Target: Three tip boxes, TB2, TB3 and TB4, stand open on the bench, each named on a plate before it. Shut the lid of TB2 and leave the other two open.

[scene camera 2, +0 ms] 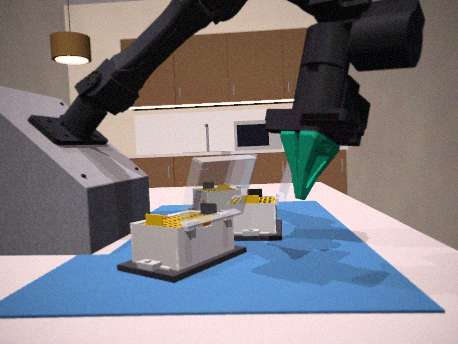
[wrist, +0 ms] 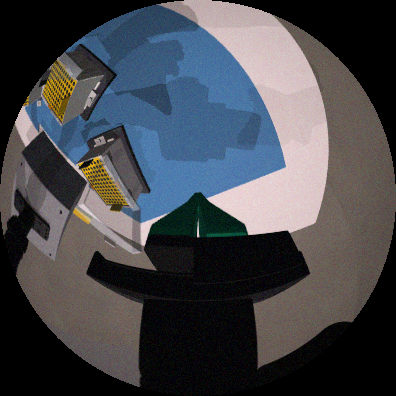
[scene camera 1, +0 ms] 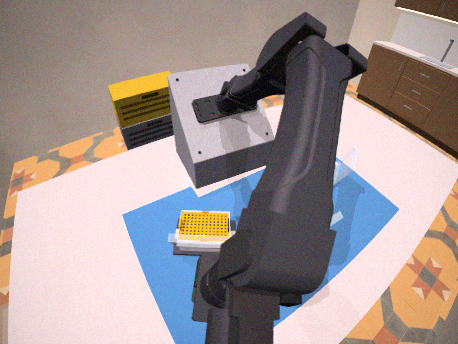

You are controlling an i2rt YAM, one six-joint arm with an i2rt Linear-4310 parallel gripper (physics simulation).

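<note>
A white tip box with yellow racks stands on a dark plate at the front left in scene view 2. A second box stands behind it to the right, and a third box farther back. Clear lids stand raised, one above the boxes and one beside my gripper. The wrist view shows a near box and another box at upper left. The names are too small to read. My gripper is shut and empty, right of the boxes; contact with the lid is unclear.
The boxes stand on a blue mat. My grey base block stands beside it. A yellow and black cabinet is behind the base. My arm hides much of the mat in scene view 1.
</note>
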